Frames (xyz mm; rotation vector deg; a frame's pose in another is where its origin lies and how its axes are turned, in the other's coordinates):
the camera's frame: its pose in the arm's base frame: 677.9 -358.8 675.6 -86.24 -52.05 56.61
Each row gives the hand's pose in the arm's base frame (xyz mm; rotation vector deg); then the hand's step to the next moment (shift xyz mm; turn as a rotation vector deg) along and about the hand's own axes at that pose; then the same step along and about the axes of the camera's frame.
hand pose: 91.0 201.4 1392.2 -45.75 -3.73 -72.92
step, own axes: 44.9 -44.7 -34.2 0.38 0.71 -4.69
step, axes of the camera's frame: -70.3 -10.7 11.4 -2.64 3.95 0.23
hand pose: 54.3 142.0 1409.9 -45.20 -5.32 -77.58
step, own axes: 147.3 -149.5 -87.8 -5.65 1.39 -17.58
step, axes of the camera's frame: -214.7 -54.7 51.8 -5.18 16.76 5.94
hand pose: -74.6 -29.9 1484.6 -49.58 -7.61 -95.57
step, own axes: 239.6 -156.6 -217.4 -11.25 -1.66 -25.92
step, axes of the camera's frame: -333.1 -16.2 134.2 -5.56 24.52 13.00
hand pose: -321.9 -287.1 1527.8 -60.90 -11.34 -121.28
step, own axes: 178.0 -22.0 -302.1 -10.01 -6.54 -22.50
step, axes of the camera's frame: -291.0 77.2 181.1 -2.69 19.89 15.70
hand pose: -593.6 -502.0 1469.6 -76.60 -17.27 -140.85
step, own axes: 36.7 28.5 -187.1 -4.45 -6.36 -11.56
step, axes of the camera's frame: -136.1 75.7 113.7 0.46 9.30 10.36
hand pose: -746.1 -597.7 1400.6 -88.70 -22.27 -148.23
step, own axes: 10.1 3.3 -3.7 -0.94 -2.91 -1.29
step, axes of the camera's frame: -7.0 -7.4 4.7 1.98 1.48 2.22
